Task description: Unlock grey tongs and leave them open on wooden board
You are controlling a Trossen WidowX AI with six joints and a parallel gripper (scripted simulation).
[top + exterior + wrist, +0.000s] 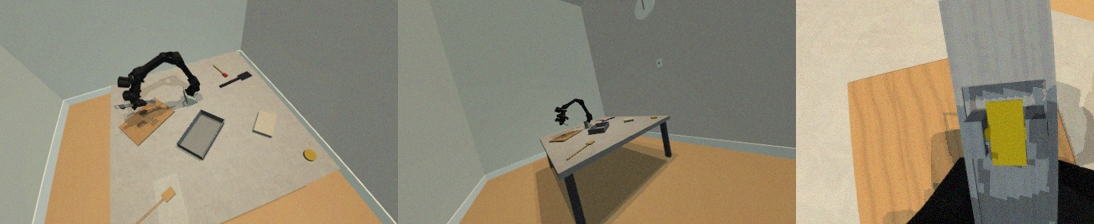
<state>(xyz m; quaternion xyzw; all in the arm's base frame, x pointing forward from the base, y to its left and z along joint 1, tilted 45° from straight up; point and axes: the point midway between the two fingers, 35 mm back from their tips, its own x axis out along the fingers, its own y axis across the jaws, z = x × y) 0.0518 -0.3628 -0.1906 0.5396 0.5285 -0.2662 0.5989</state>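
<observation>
The yellow lock piece lies 5 cm above my gripper tip. From my gripper tip the other things lie so: wooden board (4 cm to the left, 15 cm below); then black spatula (10 cm behind, 86 cm to the left, 16 cm below); then roasting tin (28 cm ahead, 37 cm to the left, 13 cm below).
</observation>
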